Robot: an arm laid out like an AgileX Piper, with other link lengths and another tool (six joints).
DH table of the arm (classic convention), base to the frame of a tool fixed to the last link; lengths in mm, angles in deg. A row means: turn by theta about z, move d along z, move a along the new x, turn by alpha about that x. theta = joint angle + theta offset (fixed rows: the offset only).
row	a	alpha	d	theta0
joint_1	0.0	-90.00	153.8	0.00
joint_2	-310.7	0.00	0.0	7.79
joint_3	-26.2	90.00	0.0	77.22
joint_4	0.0	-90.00	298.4	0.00
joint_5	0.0	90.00	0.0	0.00
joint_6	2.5	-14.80	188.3	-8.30
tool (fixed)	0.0	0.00	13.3	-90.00
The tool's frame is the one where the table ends.
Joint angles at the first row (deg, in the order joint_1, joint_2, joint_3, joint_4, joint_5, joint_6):
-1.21, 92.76, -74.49, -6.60, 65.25, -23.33
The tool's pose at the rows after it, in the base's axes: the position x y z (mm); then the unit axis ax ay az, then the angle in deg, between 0 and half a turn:
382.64 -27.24 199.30 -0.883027 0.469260 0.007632 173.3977
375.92 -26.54 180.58 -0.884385 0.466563 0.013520 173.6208
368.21 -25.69 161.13 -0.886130 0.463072 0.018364 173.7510
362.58 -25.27 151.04 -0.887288 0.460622 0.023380 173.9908
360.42 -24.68 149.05 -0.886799 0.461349 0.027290 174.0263
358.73 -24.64 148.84 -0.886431 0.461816 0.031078 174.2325
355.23 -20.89 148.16 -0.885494 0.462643 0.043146 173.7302
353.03 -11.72 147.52 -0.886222 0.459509 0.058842 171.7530
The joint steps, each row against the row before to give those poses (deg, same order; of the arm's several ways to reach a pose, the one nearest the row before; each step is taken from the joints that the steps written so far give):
0.00, 0.01, 3.76, 0.00, -2.84, -0.39
0.00, 0.00, 3.61, 0.00, -2.95, -0.06
0.00, 0.00, 3.84, 0.00, -3.34, -0.13
0.00, -0.01, 2.00, 0.00, -1.43, -0.20
0.00, 0.01, 0.35, 0.20, 0.06, -0.02
0.00, 0.00, 0.00, 0.04, 0.49, -0.03
0.00, -0.01, 0.00, 1.33, 0.97, -0.61
0.00, 0.01, 0.00, 3.14, 0.62, -1.84

